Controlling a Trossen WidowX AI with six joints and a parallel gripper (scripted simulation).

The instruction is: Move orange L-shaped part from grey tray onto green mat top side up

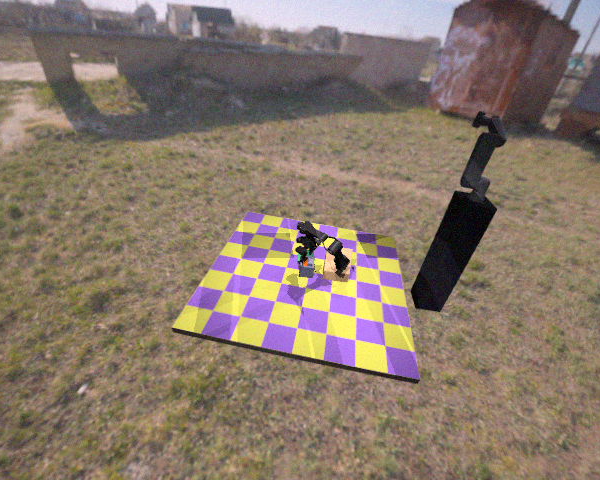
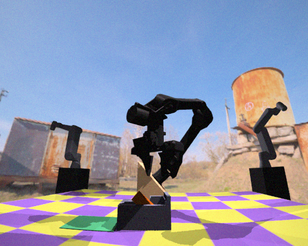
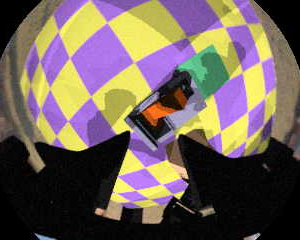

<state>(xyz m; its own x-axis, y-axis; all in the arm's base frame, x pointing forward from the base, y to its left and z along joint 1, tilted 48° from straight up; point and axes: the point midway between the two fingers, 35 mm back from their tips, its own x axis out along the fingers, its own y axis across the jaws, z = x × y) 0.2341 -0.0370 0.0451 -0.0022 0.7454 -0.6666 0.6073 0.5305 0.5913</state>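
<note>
Right now the orange L-shaped part is 10 mm behind my gripper tip, 10 mm to the right of it and 100 mm below it. The rest, counted from my gripper tip: green mat 10 mm ahead, 190 mm to the right, 160 mm below.
</note>
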